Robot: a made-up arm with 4 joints.
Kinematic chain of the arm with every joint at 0, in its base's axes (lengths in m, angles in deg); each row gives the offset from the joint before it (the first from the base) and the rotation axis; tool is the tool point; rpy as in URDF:
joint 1: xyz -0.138 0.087 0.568 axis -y
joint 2: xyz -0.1 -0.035 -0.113 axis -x
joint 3: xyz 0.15 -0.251 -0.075 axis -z
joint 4: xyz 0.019 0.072 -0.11 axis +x
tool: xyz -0.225 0.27 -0.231 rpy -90 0 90
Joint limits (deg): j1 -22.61..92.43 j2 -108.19..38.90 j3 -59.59..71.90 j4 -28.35..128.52
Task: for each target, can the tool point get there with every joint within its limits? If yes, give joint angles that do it. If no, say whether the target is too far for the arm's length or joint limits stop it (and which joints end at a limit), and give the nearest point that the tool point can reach.
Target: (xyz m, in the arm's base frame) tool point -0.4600 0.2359 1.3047
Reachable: no: joint limits stop it (at a limit: joint 1, joint 2, joint 3) | nearest point -0.1882 0.2539 0.9547 | short by 0.444 m
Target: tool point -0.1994 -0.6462 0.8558
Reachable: no: joint limits stop it (at a limit: joint 1, joint 3, joint 4) | nearest point -0.2254 -0.3239 0.6891 | short by 0.364 m
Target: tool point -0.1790 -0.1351 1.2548
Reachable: no: joint limits stop it (at a limit: joint 1, joint 2, joint 3) | nearest point -0.1127 0.0596 0.9277 | short by 0.386 m
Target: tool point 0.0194 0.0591 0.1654
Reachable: yes | joints 80.43 -34.77 -38.81 55.44
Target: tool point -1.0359 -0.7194 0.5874
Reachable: no: too far | nearest point -0.5709 -0.3993 0.4542 | short by 0.580 m
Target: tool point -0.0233 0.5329 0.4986
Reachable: yes | joints 80.98 -79.05 19.63 -13.95
